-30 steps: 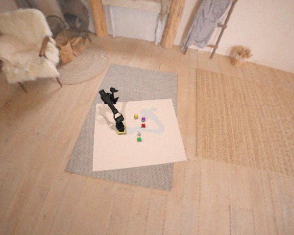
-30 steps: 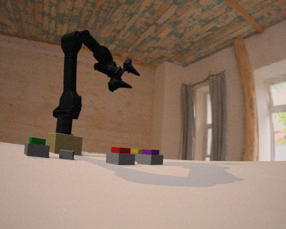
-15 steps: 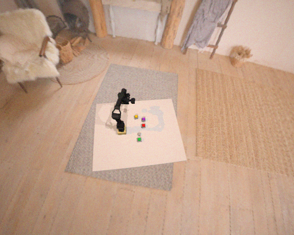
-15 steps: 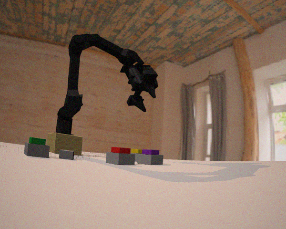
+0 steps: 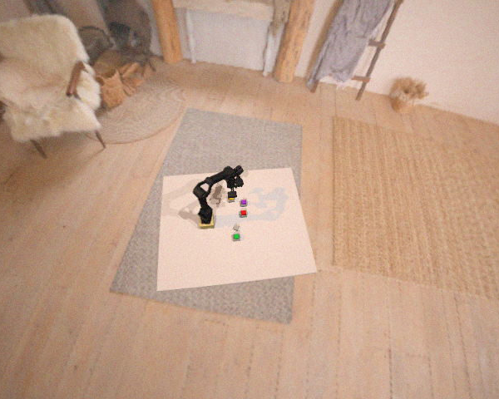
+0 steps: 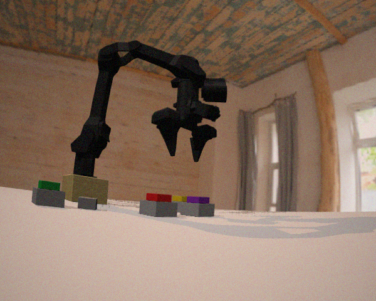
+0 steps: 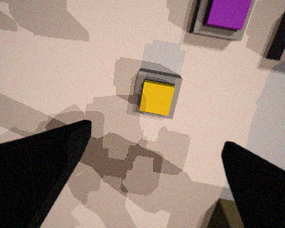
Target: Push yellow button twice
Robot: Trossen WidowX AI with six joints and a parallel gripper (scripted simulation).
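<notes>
My gripper tip is 100 mm above the yellow button. The rest, counted from my gripper tip: purple button (100 mm below, 100 mm ahead, 30 mm to the right); then red button (120 mm to the right, 100 mm below, 100 mm ahead); then small grey block (240 mm to the right, 120 mm below, 50 mm ahead).
</notes>
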